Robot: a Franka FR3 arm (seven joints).
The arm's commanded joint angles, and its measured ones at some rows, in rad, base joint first. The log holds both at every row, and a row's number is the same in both.
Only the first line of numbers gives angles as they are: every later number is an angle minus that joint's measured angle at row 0.
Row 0, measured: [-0.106 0.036 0.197 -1.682 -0.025 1.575 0.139]
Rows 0 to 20, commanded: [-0.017 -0.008 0.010 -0.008 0.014 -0.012 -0.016]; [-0.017 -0.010 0.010 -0.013 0.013 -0.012 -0.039]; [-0.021 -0.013 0.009 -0.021 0.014 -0.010 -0.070]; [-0.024 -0.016 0.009 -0.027 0.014 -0.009 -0.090]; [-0.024 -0.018 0.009 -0.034 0.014 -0.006 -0.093]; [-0.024 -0.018 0.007 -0.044 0.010 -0.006 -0.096]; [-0.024 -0.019 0.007 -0.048 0.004 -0.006 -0.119]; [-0.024 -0.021 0.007 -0.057 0.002 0.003 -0.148]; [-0.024 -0.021 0.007 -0.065 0.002 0.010 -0.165]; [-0.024 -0.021 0.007 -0.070 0.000 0.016 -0.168]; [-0.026 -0.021 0.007 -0.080 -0.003 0.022 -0.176]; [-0.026 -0.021 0.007 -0.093 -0.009 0.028 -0.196]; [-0.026 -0.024 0.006 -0.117 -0.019 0.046 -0.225]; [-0.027 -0.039 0.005 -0.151 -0.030 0.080 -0.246]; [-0.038 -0.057 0.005 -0.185 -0.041 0.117 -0.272]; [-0.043 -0.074 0.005 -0.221 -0.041 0.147 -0.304]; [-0.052 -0.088 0.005 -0.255 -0.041 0.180 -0.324]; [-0.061 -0.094 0.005 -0.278 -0.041 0.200 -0.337]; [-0.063 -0.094 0.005 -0.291 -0.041 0.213 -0.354]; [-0.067 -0.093 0.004 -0.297 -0.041 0.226 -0.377]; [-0.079 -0.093 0.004 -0.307 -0.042 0.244 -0.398]
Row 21, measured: [-0.046 -0.041 -0.005 -0.221 -0.034 0.172 -0.329]
